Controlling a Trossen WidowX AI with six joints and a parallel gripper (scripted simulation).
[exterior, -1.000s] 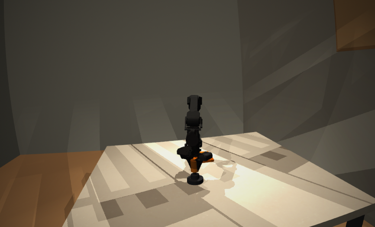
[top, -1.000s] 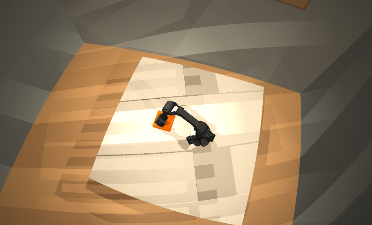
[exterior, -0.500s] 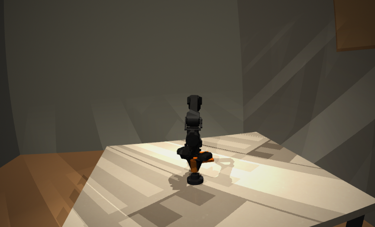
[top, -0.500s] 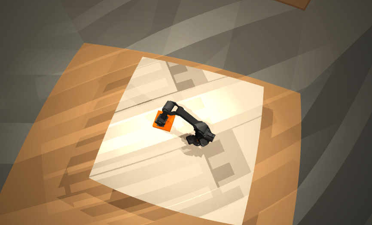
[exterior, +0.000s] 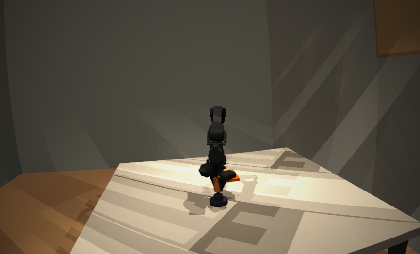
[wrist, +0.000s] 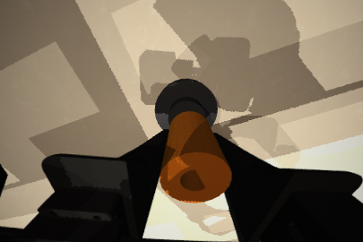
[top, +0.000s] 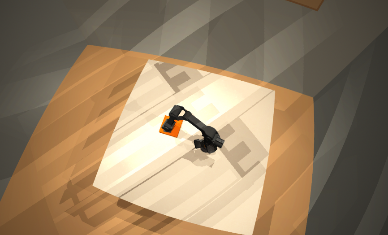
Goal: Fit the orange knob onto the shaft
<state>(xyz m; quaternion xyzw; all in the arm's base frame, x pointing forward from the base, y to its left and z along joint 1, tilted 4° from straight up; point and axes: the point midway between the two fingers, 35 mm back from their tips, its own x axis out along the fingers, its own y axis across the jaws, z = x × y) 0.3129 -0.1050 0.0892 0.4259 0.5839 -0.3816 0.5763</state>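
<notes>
My gripper tip is 2 cm below the orange knob. Also, from my gripper tip: dark round pedestal 4 cm below.
</notes>
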